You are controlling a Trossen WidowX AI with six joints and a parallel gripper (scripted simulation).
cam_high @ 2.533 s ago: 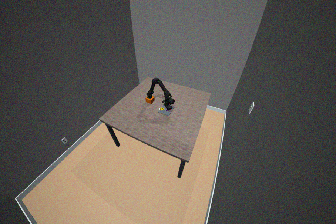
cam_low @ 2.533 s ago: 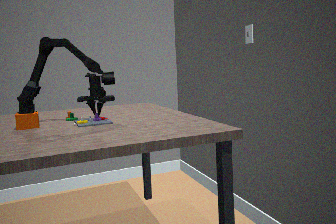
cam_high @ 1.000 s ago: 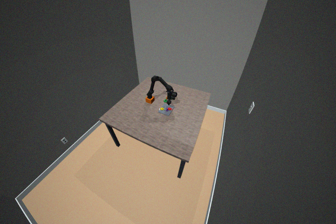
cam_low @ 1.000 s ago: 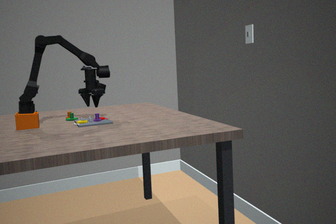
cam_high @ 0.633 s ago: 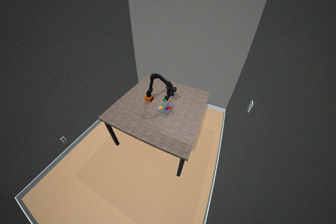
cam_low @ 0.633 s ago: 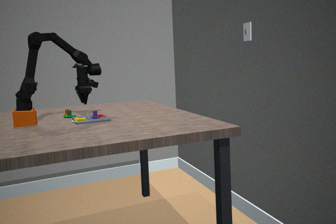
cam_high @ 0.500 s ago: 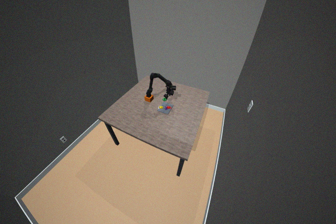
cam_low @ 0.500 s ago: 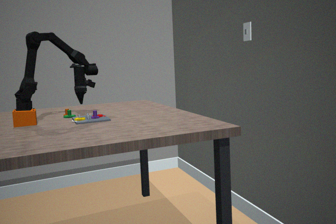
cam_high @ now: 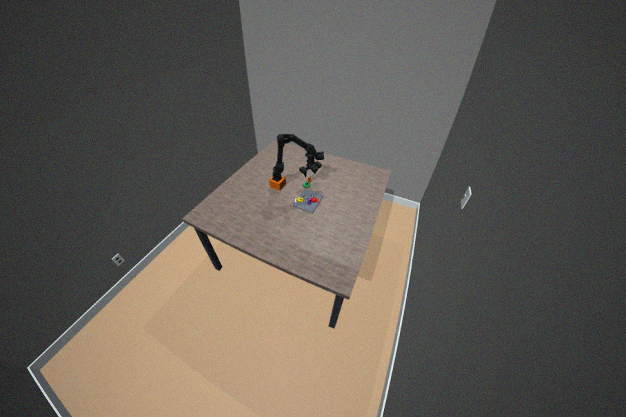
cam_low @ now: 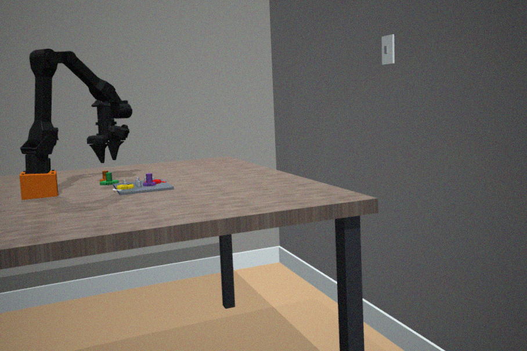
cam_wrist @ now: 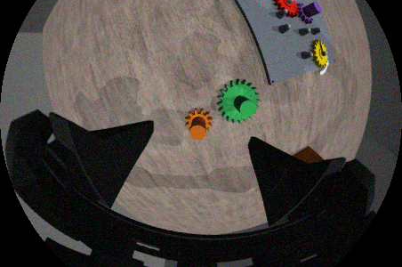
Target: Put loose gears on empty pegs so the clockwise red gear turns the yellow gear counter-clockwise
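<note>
Right now the orange gear is 1 cm behind my gripper tip, 1 cm to the left of it and 6 cm below it. The rest, counted from my gripper tip: green gear 5 cm to the right, 6 cm below; red gear 14 cm ahead, 19 cm to the right, 6 cm below; yellow gear 5 cm ahead, 24 cm to the right, 6 cm below.
</note>
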